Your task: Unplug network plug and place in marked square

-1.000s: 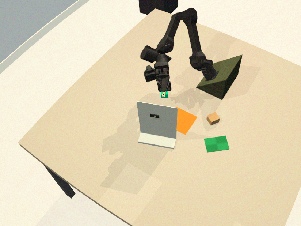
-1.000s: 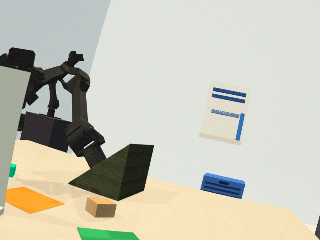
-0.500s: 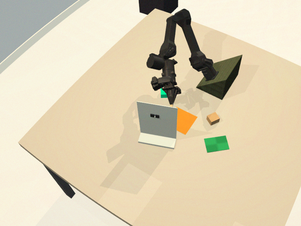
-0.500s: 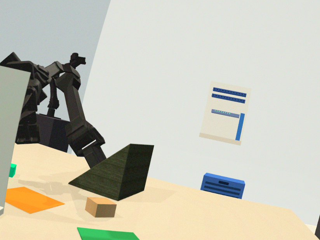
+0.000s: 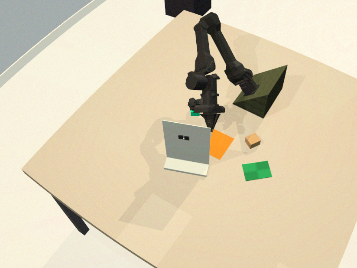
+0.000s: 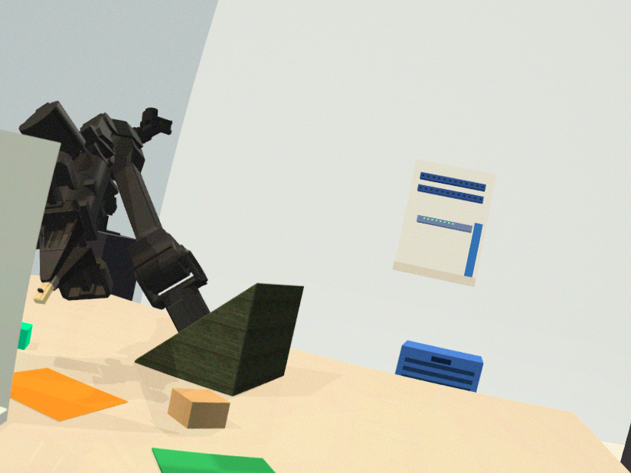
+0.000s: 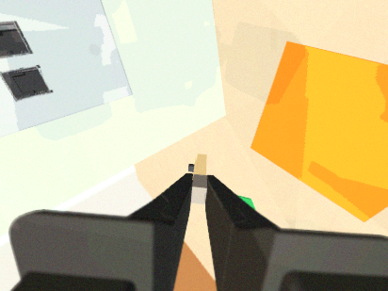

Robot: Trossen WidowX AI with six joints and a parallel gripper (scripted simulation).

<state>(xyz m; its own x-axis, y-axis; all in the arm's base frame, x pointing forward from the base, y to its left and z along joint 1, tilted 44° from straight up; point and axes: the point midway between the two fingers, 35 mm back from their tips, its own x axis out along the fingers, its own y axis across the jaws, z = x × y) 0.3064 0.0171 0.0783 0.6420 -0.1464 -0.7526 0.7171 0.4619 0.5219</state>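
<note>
Right now my gripper tip is 4 cm past the orange marked square and 11 cm above it. Also, from my gripper tip: green block: 13 cm behind, 15 cm to the right, 10 cm below; then upright panel: 11 cm ahead, 5 cm to the right, 1 cm below; then network plug: 1 cm ahead.
</note>
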